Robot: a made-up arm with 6 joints.
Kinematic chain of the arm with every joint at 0, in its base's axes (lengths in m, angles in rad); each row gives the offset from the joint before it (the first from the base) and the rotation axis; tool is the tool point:
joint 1: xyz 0 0 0.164 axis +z
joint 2: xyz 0 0.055 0 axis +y
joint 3: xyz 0 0 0.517 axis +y
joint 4: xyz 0 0 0.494 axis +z
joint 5: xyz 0 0 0 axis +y
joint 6: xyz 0 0 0.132 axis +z
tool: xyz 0 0 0
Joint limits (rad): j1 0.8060..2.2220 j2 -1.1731..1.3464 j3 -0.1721..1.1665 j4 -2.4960..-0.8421 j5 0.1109..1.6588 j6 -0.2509..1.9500
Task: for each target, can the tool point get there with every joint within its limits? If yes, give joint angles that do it. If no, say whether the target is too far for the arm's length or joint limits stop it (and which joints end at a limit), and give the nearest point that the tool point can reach.
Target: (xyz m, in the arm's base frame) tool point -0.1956 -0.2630 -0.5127
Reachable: no: joint limits stop it (at a limit: joint 1, joint 2, joint 3, joint 4, joint 5) | nearest point -0.4003 0.5963 -0.1626 | short by 0.950 m
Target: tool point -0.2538 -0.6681 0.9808
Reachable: yes | joints 1.1621 -0.8982 0.2618 -1.0957 0.8427 1.0495
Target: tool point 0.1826 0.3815 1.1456
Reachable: yes | joints 1.2696 0.4599 -0.0638 -1.7875 1.1235 1.3370
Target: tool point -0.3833 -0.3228 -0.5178
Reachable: no: joint limits stop it (at a limit: joint 1, joint 2, joint 3, joint 4, joint 5) | nearest point -0.4003 0.5963 -0.1626 | short by 0.986 m
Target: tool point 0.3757 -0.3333 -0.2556
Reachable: no: joint limits stop it (at a limit: joint 1, joint 2, joint 3, joint 4, joint 5) | nearest point 0.6073 -0.7571 0.3698 | short by 0.790 m
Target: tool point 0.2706 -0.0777 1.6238
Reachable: no: too far | nearest point 0.1063 -0.1362 1.2808 | short by 0.385 m
